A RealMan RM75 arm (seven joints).
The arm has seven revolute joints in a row. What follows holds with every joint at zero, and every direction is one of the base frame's. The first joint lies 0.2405 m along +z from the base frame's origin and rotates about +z. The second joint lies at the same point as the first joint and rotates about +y. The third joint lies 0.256 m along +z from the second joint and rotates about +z. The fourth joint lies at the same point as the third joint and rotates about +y. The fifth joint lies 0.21 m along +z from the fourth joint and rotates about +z. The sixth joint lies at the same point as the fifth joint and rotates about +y. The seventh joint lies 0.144 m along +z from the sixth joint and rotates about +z. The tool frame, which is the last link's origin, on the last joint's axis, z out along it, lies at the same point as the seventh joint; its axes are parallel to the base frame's.
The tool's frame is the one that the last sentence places.
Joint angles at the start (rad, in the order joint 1, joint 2, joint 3, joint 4, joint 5, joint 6, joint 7): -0.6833, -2.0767, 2.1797, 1.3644, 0.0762, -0.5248, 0.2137
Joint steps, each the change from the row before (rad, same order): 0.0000, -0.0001, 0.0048, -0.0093, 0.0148, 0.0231, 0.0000; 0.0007, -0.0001, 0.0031, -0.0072, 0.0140, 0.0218, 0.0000; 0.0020, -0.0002, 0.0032, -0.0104, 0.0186, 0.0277, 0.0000; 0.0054, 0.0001, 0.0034, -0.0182, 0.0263, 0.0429, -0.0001; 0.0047, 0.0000, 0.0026, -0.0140, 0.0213, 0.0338, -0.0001; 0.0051, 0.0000, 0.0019, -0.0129, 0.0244, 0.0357, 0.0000; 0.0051, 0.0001, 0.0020, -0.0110, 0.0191, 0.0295, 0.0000; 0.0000, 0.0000, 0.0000, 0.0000, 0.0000, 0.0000, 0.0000; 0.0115, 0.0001, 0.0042, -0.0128, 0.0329, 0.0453, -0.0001; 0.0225, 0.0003, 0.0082, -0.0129, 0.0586, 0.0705, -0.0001; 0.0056, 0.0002, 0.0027, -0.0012, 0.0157, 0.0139, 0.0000
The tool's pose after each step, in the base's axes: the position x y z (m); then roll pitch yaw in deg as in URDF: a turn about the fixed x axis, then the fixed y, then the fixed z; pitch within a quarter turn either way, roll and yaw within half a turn. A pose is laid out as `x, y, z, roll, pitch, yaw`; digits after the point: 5 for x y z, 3 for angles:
-0.03799, 0.36630, -0.10463, -132.651, 10.473, -18.002
-0.03731, 0.36643, -0.10533, -132.481, 10.552, -19.135
-0.03723, 0.36674, -0.10617, -132.266, 10.724, -20.476
-0.03877, 0.36742, -0.10742, -132.005, 10.973, -22.235
-0.04007, 0.36768, -0.10844, -131.855, 11.181, -23.652
-0.04092, 0.36777, -0.10920, -131.676, 11.408, -25.274
-0.04214, 0.36756, -0.11005, -131.623, 11.576, -26.551
-0.04214, 0.36756, -0.11005, -131.623, 11.576, -26.551
-0.04409, 0.36614, -0.11133, -131.597, 11.832, -28.650
-0.04670, 0.36194, -0.11332, -131.723, 12.284, -32.317
-0.04724, 0.36063, -0.11379, -131.805, 12.509, -33.228

